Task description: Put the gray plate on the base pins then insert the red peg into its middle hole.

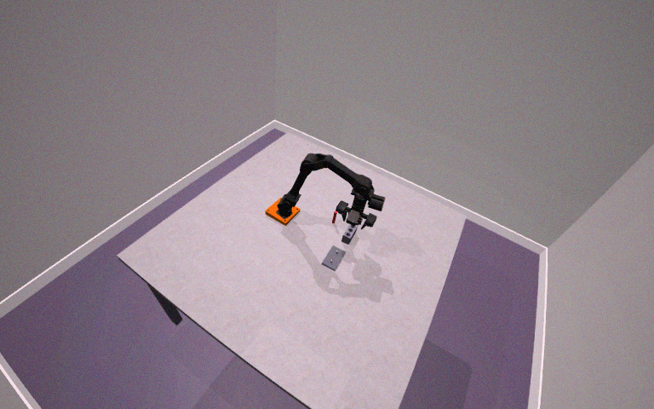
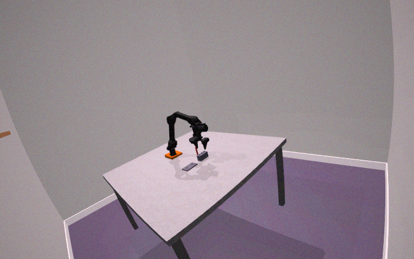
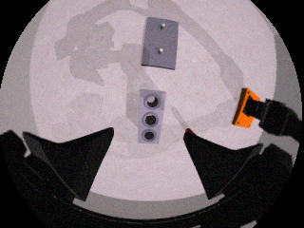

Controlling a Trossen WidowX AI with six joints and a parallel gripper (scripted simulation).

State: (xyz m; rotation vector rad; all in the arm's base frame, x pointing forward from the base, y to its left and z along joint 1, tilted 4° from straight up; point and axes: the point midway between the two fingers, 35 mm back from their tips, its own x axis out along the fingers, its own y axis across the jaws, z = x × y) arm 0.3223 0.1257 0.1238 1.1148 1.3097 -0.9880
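My gripper tip is now 5 cm above the gray plate. The rest, counted from my gripper tip: dark flat base 2 cm ahead, 16 cm to the right, 8 cm below; red peg 12 cm behind, 1 cm to the left, 5 cm below.
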